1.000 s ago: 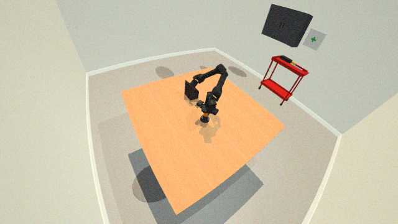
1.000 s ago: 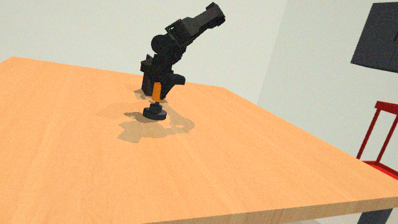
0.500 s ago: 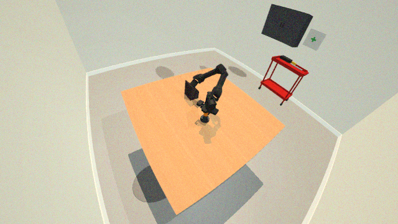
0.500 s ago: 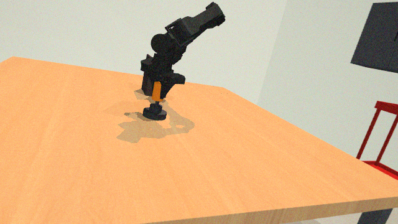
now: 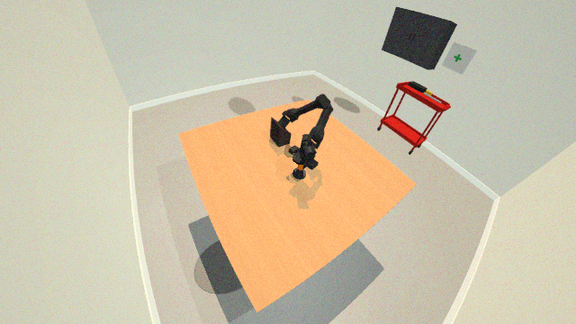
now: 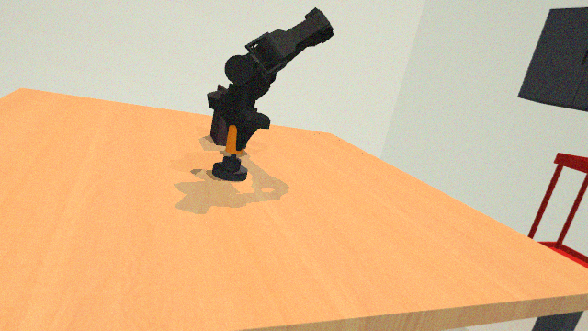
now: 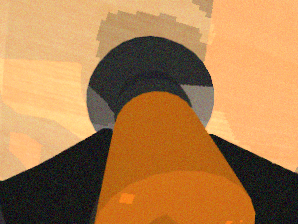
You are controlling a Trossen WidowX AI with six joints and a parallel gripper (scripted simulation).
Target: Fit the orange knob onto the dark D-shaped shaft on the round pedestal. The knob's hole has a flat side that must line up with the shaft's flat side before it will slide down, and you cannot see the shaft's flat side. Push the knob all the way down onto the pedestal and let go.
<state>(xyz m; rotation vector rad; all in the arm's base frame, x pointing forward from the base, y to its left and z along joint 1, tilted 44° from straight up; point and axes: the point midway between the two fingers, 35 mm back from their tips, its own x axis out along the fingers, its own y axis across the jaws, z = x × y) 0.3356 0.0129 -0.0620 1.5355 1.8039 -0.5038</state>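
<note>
Now: the round dark pedestal 40 mm below my gripper tip. Also, from my gripper tip: orange knob 20 mm above.
</note>
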